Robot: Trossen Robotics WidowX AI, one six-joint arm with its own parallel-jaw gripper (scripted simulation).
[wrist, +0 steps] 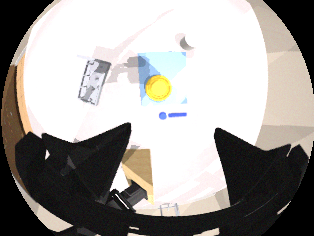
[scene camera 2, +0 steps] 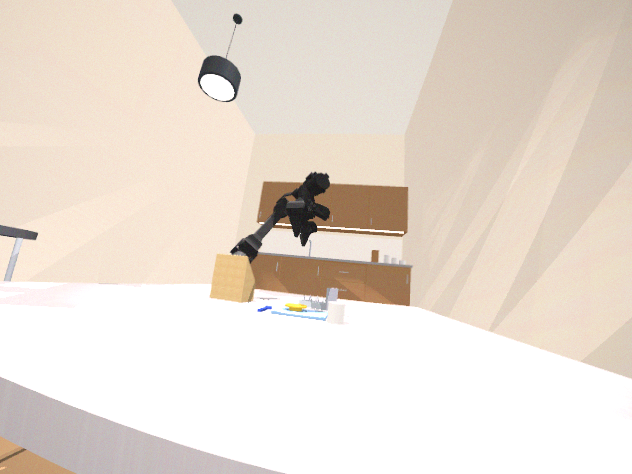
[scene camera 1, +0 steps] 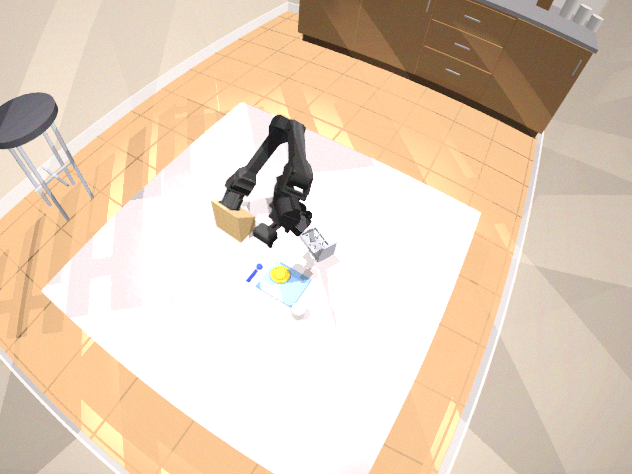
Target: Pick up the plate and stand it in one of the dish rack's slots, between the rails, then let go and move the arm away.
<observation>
my gripper: wrist; scene camera 2; scene camera 1 278,239
same spot on my gripper: [wrist: 89,167] = [scene camera 2: 307,230]
</observation>
